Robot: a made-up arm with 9 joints. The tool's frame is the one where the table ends. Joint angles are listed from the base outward.
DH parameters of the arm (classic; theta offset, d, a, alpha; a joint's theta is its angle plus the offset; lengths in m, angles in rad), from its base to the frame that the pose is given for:
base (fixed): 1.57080 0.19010 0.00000 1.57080
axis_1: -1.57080 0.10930 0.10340 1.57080
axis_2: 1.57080 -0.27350 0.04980 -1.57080
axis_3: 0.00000 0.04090 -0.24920 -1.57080
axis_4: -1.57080 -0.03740 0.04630 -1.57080
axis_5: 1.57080 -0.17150 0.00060 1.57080
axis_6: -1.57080 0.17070 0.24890 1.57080
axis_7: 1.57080 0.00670 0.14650 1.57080
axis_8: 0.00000 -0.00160 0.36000 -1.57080
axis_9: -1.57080 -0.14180 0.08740 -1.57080
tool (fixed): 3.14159 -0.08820 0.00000 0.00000
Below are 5 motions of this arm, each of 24 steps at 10 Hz.
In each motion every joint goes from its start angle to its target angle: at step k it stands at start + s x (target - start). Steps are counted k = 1, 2, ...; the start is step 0. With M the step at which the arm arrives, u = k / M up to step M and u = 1 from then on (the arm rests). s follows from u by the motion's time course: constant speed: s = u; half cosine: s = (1 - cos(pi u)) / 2; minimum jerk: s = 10 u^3 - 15 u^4 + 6 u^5.
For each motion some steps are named. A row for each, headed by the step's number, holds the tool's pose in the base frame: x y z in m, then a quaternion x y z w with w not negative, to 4 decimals.
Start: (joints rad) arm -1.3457 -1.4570 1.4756 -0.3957 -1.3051 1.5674 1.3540 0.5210 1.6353
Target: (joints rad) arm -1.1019 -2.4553 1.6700 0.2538 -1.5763 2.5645 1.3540 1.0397 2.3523
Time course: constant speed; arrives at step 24
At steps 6, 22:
6: -0.0446 0.1659 0.5864 0.8230 0.1540 -0.2930 0.4617
22: 0.4212 -0.4418 0.5756 -0.7388 -0.4681 0.4089 0.2605

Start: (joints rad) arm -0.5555 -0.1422 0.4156 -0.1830 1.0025 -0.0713 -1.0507 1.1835 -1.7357
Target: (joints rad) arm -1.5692 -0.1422 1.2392 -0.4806 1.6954 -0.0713 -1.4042 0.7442 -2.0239
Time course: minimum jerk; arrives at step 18
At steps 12, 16, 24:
12: -0.0105 -0.3467 1.0371 -0.1461 -0.8816 0.0940 0.4389
16: 0.1636 -0.3267 1.0831 -0.1681 -0.8571 0.0835 0.4798
24: 0.1733 -0.3251 1.0851 -0.1704 -0.8555 0.0828 0.4820

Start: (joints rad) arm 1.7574 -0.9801 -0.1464 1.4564 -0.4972 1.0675 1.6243 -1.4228 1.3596
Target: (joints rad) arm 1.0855 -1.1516 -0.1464 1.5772 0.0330 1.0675 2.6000 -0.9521 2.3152
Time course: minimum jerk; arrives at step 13
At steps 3, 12, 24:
3: 0.1680 0.3047 0.2410 0.7712 -0.4135 -0.1414 0.4630
12: -0.1586 -0.1014 0.2281 0.7155 0.2772 0.3115 0.5605
24: -0.1588 -0.1038 0.2296 0.7145 0.2806 0.3124 0.5596

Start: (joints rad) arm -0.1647 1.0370 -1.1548 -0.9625 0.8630 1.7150 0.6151 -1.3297 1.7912
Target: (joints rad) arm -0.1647 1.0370 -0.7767 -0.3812 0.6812 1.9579 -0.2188 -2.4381 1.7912
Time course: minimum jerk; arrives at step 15
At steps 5, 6, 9, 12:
5: -0.2956 0.1276 -0.0049 -0.4413 0.4125 0.3116 0.7335
6: -0.2263 0.1009 0.0200 -0.4670 0.4300 0.3872 0.6686
9: 0.0122 0.1311 0.0354 -0.5170 0.4883 0.5901 0.3820
12: 0.1207 0.2291 -0.0363 -0.5141 0.5197 0.6691 0.1337

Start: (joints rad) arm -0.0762 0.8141 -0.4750 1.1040 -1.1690 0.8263 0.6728 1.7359 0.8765
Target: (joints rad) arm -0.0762 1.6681 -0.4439 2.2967 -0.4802 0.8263 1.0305 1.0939 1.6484
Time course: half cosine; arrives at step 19
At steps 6, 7, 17, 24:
6: -0.3877 0.7800 0.4068 -0.9288 0.3121 0.1757 0.0952
7: -0.3637 0.7607 0.4242 -0.9231 0.3280 0.1696 0.1075
17: -0.0297 0.6315 0.4869 -0.8641 0.4759 0.1576 0.0447
24: -0.0134 0.6298 0.4849 -0.8619 0.4807 0.1575 0.0357

